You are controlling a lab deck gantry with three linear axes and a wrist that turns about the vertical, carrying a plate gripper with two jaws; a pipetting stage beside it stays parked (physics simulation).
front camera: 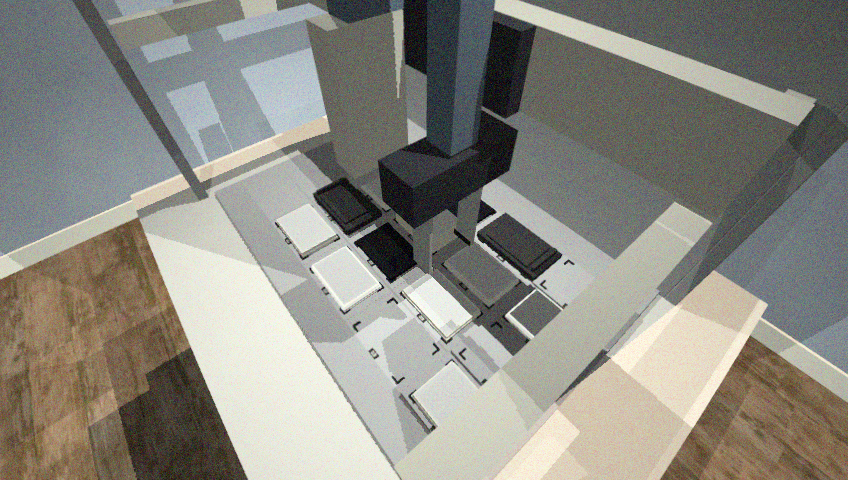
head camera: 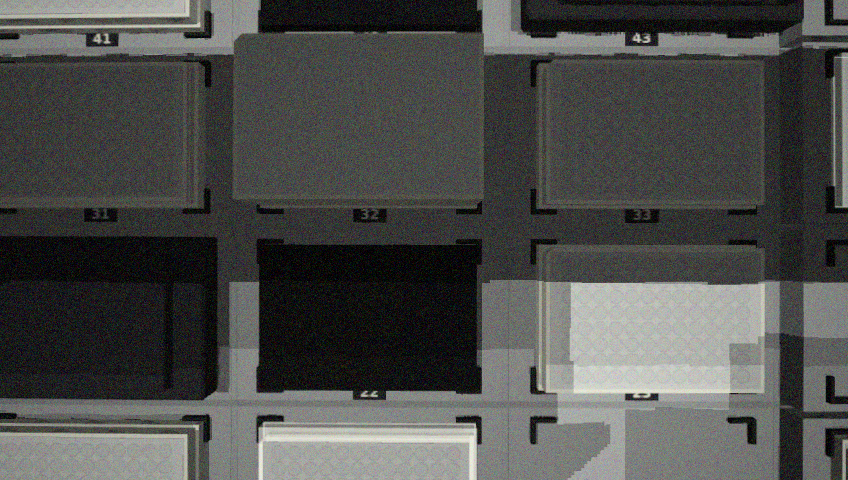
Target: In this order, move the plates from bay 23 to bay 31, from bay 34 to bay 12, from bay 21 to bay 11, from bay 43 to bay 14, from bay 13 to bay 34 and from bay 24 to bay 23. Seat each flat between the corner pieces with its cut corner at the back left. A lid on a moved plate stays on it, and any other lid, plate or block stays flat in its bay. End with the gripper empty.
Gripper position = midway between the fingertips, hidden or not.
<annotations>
The gripper shows in the front camera view (444,251); in the head camera view it is out of frame. A pale block shows in the front camera view (444,223) and in the head camera view (320,120). A plate shows in the front camera view and in the head camera view. A black block shows in the front camera view and in the head camera view. One and the same spot on the plate: (front camera: 442,304) is (head camera: 672,328). The same spot on the black block: (head camera: 331,317) is (front camera: 383,242).
</annotations>
